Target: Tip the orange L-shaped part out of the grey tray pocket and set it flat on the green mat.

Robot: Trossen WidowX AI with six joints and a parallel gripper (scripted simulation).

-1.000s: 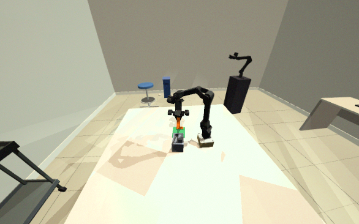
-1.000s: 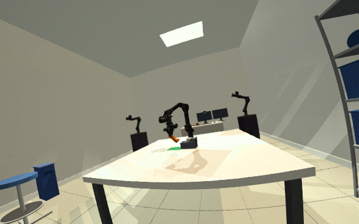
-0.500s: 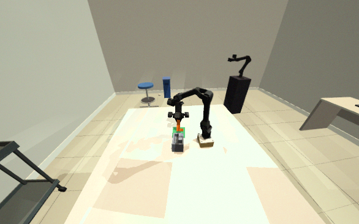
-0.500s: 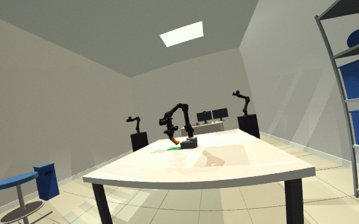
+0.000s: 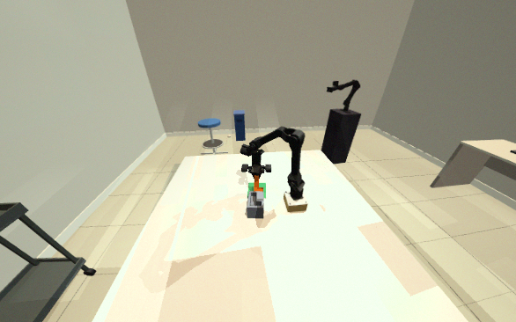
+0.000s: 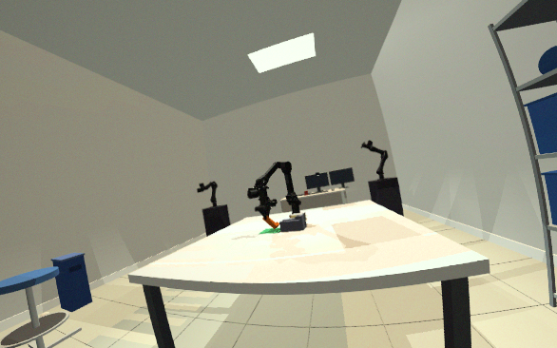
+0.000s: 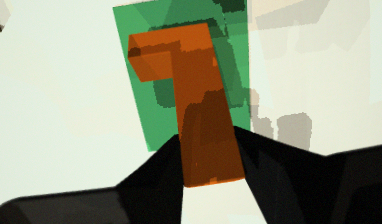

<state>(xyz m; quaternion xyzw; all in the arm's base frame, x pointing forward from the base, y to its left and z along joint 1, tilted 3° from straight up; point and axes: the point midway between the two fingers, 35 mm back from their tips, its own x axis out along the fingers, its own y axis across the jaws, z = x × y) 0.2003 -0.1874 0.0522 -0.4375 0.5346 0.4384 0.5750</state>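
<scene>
Right now the orange L-shaped part is 1 cm behind my gripper tip, 3 cm to the left of it and 3 cm below it. From my gripper tip the other things lie so: green mat (2 cm to the left, 10 cm below).
</scene>
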